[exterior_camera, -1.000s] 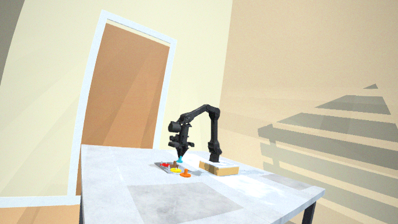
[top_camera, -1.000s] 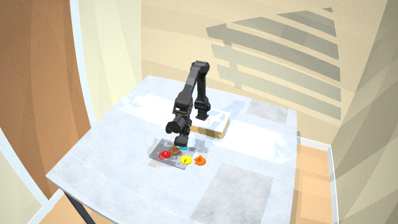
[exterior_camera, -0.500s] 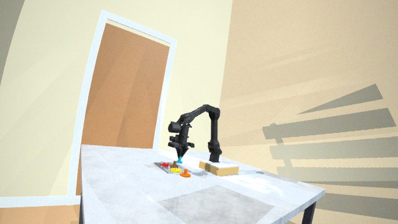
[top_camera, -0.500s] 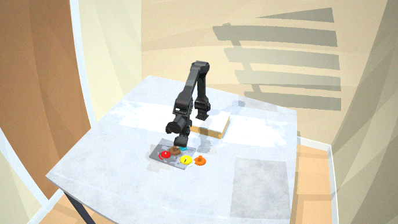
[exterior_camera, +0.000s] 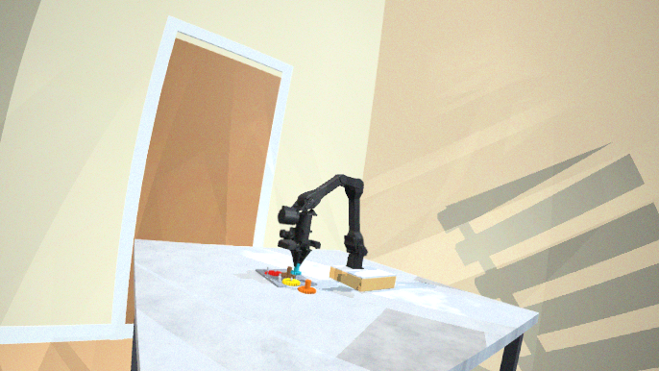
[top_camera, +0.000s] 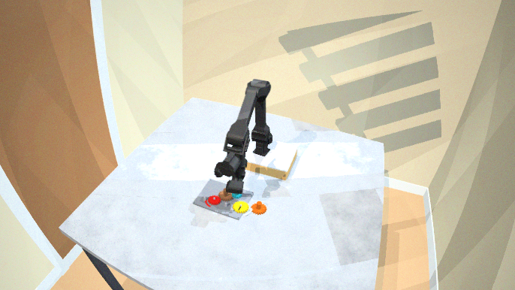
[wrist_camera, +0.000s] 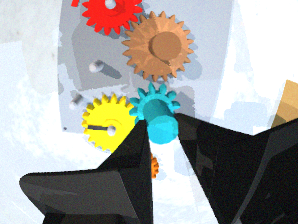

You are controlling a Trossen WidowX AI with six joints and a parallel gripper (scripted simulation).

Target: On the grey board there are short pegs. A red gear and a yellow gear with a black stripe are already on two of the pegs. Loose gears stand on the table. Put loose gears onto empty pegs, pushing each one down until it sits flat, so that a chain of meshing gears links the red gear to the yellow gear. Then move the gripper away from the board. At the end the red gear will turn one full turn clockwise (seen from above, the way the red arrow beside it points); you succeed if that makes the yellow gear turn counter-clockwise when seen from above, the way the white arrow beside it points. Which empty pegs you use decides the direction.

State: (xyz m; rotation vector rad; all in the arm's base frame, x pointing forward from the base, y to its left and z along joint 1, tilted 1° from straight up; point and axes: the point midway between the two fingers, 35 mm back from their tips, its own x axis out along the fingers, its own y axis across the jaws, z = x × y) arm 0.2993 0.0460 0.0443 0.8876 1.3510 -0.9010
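The brown gear lies 5 cm to the right of my gripper tip, 4 cm below it and 1 cm ahead of it. From my gripper tip the other things lie so: yellow gear 5 cm below, 4 cm to the left, 3 cm ahead; then small cyan gear 1 cm below; then red gear 7 cm to the right, 6 cm ahead, 5 cm below.
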